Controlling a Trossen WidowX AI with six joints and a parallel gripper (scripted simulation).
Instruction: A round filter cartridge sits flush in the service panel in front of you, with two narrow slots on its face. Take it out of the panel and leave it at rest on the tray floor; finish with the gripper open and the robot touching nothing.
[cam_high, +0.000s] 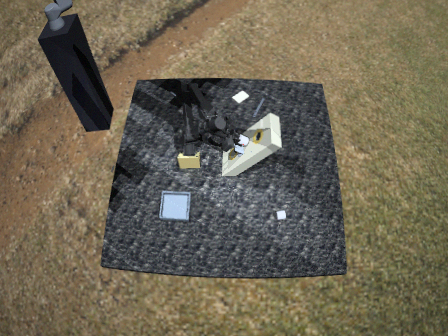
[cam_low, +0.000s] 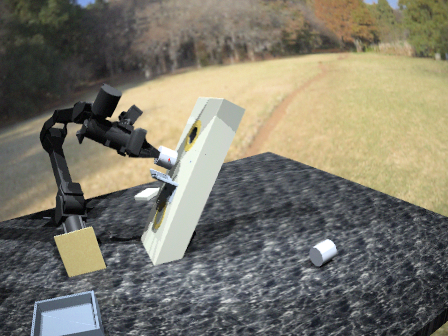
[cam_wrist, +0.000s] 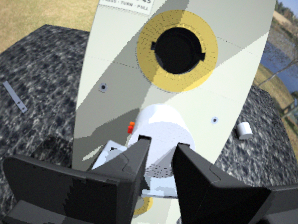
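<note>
My gripper tip is 1 cm short of the round filter cartridge and 1 cm above it. Also, from my gripper tip: cream service panel: 5 cm below, 5 cm ahead; then light-blue tray: 35 cm behind, 25 cm to the right, 22 cm below; then flat white block: 47 cm to the left, 22 cm below, 4 cm ahead.
</note>
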